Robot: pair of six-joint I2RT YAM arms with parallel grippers.
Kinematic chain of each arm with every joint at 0, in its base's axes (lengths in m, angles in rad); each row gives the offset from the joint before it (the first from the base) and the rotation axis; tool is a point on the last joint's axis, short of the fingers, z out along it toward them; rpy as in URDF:
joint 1: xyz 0 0 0.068 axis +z
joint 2: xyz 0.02 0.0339 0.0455 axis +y
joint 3: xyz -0.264 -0.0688 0 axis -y
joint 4: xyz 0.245 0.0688 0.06 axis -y
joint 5: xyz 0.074 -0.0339 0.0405 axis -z
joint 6: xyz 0.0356 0 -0.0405 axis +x
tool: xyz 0 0 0 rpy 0 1.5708 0
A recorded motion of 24 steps. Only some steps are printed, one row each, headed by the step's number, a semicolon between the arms.
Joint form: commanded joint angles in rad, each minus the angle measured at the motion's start. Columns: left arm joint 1, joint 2, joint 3, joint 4, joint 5, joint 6; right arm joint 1, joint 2, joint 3, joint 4, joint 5, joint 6.
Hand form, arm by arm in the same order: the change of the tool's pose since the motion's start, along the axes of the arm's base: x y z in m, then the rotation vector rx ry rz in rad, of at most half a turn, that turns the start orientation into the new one. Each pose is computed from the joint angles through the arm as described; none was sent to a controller.
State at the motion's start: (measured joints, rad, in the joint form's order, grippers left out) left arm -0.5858 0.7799 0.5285 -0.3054 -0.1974 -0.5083; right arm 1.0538 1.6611 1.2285 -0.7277 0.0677 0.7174
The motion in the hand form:
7: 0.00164 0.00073 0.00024 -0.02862 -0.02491 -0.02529; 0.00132 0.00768 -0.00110 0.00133 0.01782 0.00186
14: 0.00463 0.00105 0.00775 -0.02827 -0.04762 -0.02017; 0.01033 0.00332 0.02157 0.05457 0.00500 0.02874
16: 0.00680 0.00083 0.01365 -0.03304 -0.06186 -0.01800; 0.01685 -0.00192 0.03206 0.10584 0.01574 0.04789
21: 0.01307 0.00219 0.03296 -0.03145 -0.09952 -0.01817; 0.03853 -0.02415 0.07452 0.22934 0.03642 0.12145
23: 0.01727 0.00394 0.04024 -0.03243 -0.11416 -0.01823; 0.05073 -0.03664 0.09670 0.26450 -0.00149 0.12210
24: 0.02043 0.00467 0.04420 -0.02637 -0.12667 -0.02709; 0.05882 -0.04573 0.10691 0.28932 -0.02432 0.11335
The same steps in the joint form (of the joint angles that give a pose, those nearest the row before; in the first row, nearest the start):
7: 0.0166 -0.0069 -0.0147 0.0465 0.0413 0.0127; 0.0064 0.0309 0.0315 -0.0088 -0.0131 0.0106
14: 0.0267 -0.0001 0.0088 0.0510 0.0395 0.0257; -0.0268 0.0019 0.0804 -0.0324 -0.0523 -0.0370
16: 0.0323 0.0064 0.0280 0.0536 0.0409 0.0302; -0.0567 -0.0187 0.0923 -0.0276 -0.1072 -0.0641
21: 0.0587 0.0245 0.0956 0.0404 0.0549 0.0604; -0.1645 -0.0670 0.1911 -0.0997 -0.2756 -0.1761
23: 0.0810 0.0368 0.1221 0.0415 0.0724 0.0756; -0.2190 -0.0805 0.2550 -0.1356 -0.3015 -0.2205
24: 0.0951 0.0474 0.1368 0.0477 0.0880 0.0957; -0.2572 -0.0897 0.2793 -0.1412 -0.3199 -0.2407

